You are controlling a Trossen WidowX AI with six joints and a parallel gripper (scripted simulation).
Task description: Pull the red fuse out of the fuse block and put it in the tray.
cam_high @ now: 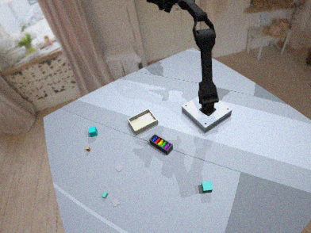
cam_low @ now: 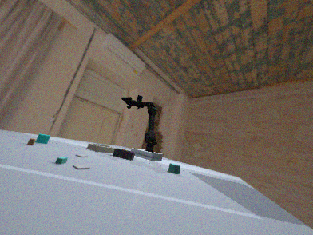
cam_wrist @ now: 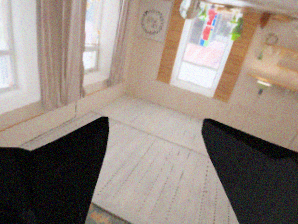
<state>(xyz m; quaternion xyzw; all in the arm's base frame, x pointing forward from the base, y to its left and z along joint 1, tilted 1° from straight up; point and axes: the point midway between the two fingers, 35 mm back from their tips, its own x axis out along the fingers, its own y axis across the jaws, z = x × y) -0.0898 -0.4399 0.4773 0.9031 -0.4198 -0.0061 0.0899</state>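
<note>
My gripper tip is 490 mm above the red fuse, 430 mm to the right of it and 370 mm short of it. From my gripper tip the other things lie so: tray 520 mm below, 340 mm ahead, 270 mm to the left; then blue fuse 490 mm below, 410 mm to the left, 370 mm ahead; then yellow fuse 490 mm below, 450 mm to the left, 360 mm ahead.
</note>
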